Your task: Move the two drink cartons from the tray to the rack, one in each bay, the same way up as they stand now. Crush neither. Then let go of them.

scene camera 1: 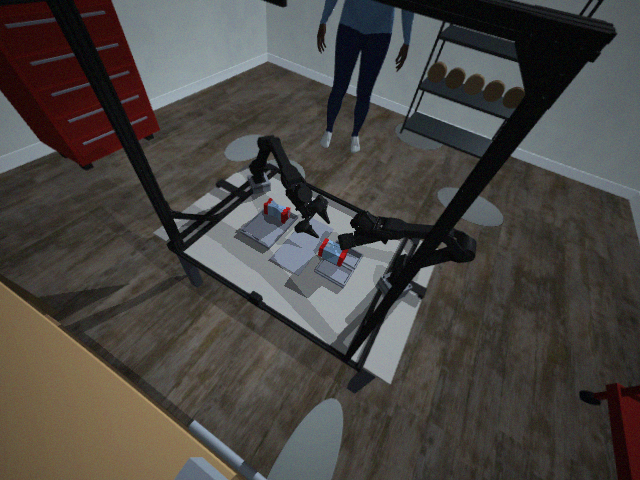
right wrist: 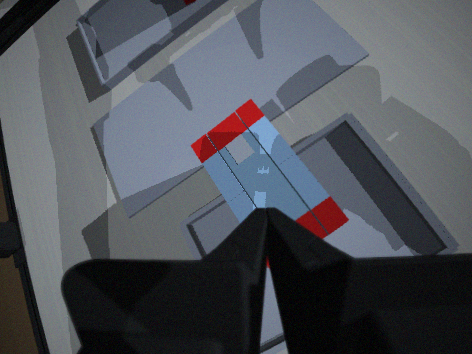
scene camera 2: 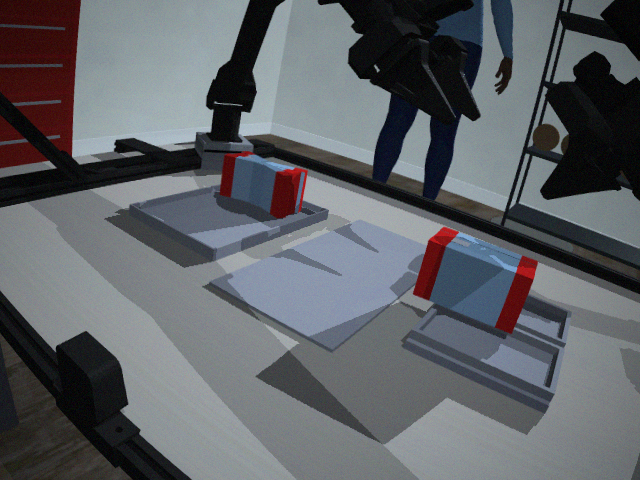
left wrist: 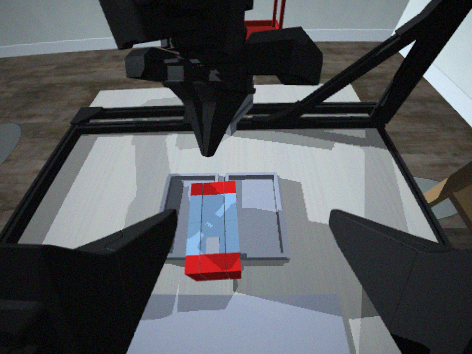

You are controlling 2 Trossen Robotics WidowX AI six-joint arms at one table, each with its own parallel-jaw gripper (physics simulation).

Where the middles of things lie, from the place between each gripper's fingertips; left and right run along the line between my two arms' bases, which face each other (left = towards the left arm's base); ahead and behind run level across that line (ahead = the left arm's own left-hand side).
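Grey mat (scene camera 2: 327, 289): my right hand 40 mm past it, 170 mm above, 190 mm to the right. Grey tray (scene camera 2: 215, 226), from my right hand: 80 mm behind, 390 mm to the left, 160 mm below.
My left gripper: 220 mm above the grey mat, 110 mm to the right of it, 20 mm short of it. Grey tray, from my left hand: 210 mm below, 320 mm to the left, 20 mm behind.
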